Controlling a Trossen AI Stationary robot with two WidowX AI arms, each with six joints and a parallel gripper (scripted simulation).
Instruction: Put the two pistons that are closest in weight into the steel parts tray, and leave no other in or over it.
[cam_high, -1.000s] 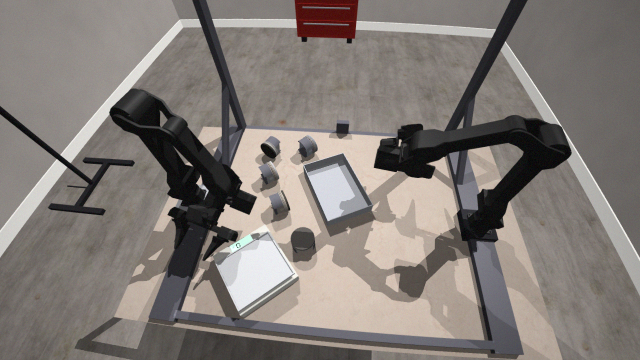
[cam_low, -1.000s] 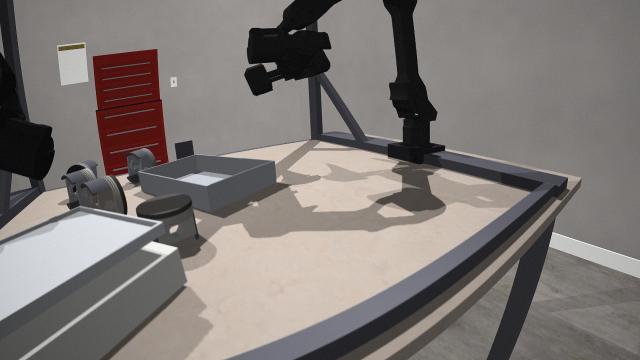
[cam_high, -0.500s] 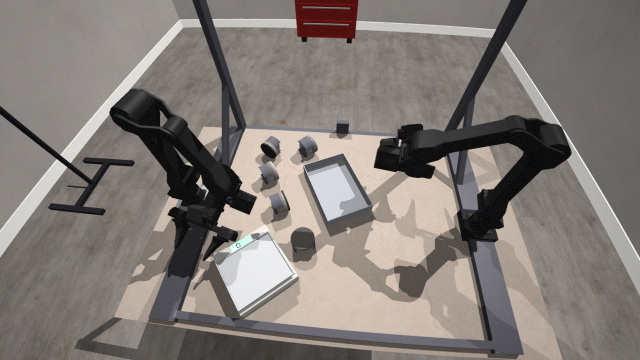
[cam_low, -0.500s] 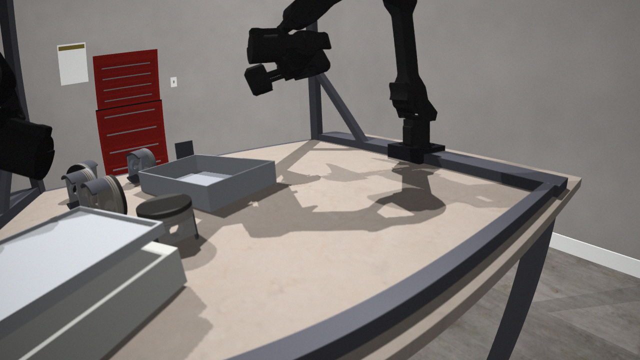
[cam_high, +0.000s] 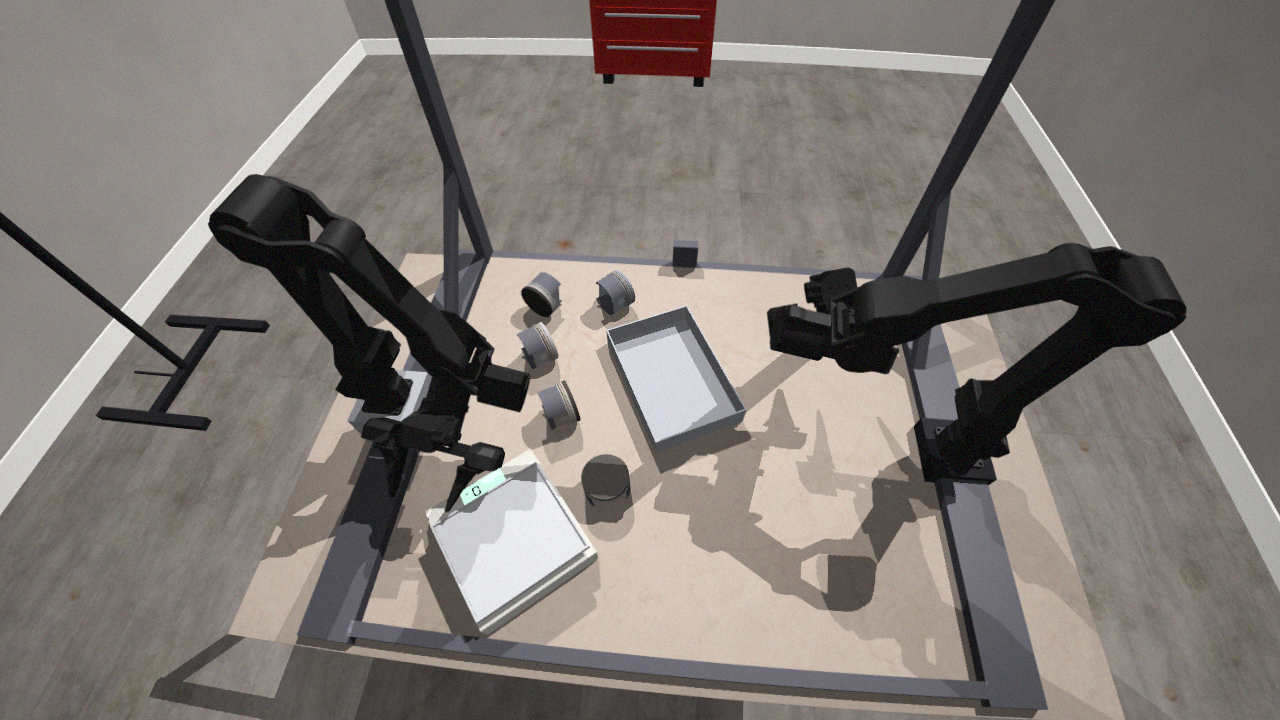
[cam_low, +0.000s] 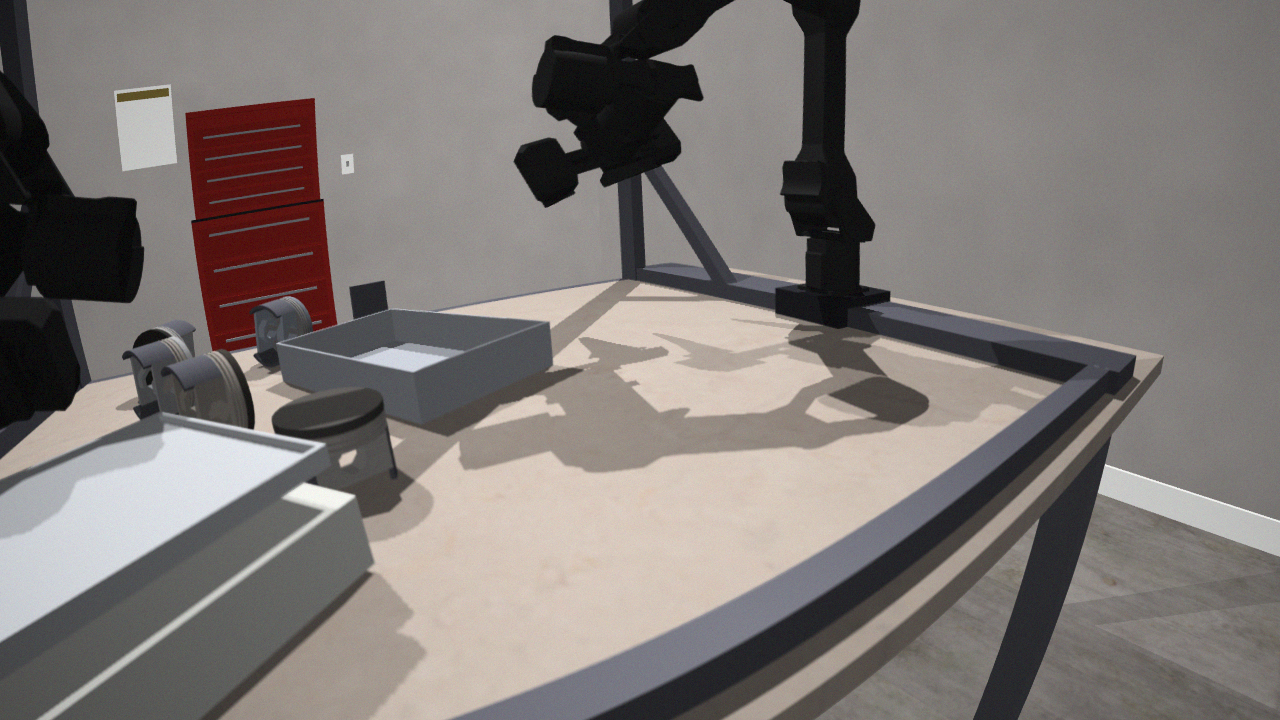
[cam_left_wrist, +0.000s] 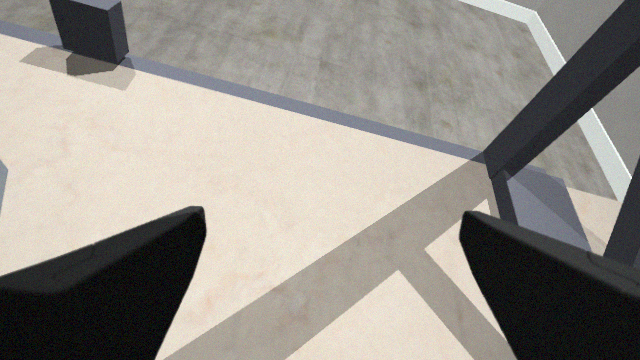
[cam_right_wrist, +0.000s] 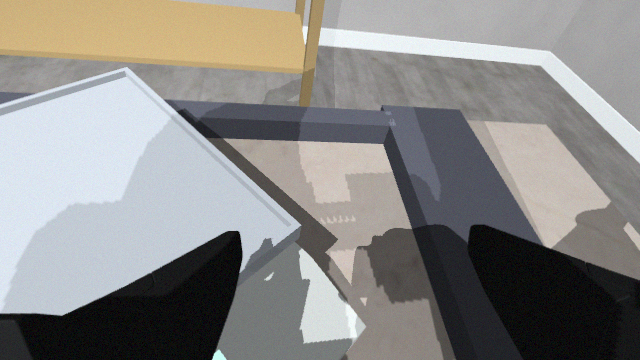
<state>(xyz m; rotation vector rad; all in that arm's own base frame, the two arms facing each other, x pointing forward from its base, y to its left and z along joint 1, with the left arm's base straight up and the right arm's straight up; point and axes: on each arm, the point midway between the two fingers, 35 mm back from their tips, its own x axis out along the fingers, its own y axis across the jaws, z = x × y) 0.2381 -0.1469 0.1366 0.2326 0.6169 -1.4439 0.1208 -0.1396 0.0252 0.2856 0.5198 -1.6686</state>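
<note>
The scale pan lies 12 cm to the left of my right hand, 6 cm ahead of it and 5 cm below it. From my right hand the other things lie so: scale 11 cm to the left, 7 cm below, 5 cm ahead; steel parts tray 33 cm to the left, 26 cm behind, 9 cm below.
</note>
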